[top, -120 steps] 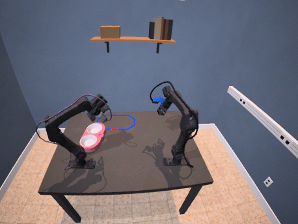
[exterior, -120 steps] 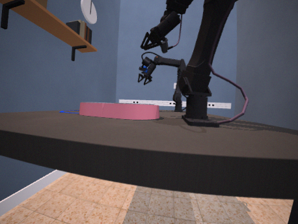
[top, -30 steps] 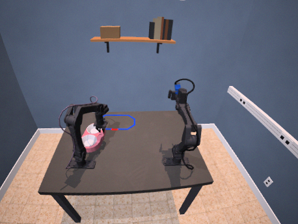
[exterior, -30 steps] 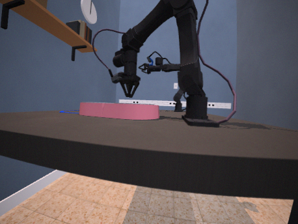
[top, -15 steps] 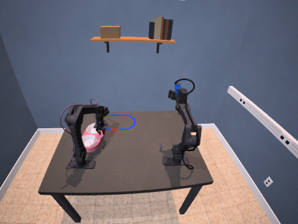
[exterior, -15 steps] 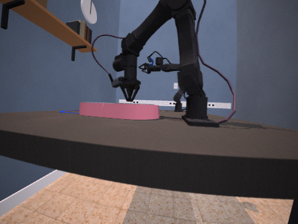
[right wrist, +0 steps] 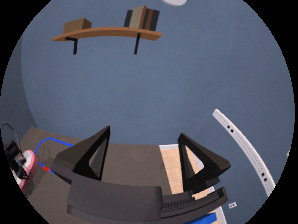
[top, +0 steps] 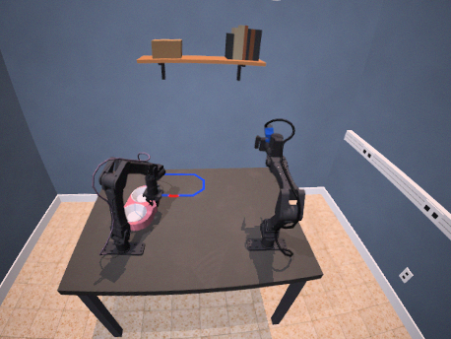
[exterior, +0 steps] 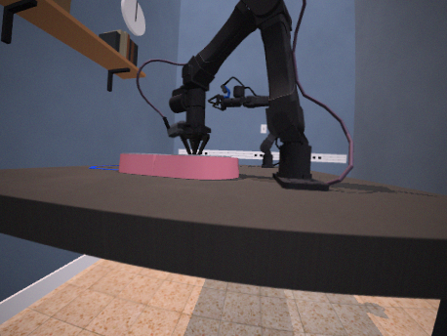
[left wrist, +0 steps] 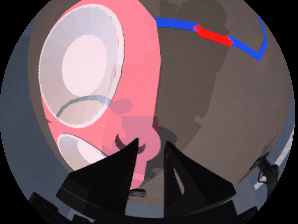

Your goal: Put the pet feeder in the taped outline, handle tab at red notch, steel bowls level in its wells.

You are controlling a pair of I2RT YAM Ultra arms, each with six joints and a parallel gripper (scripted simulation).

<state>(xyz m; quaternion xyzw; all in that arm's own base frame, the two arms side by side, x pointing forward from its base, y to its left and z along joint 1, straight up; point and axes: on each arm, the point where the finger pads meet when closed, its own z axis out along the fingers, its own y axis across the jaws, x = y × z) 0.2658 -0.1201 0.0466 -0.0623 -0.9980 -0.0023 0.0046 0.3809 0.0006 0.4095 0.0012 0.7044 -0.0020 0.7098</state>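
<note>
My left hand is 8 cm to the right of the pink pet feeder, 2 cm above it and 1 cm short of it. The rest, counted from my left hand: blue taped outline (24 cm ahead, 9 cm to the right, 5 cm below); then steel bowl (9 cm to the left, 9 cm ahead, 1 cm below).
</note>
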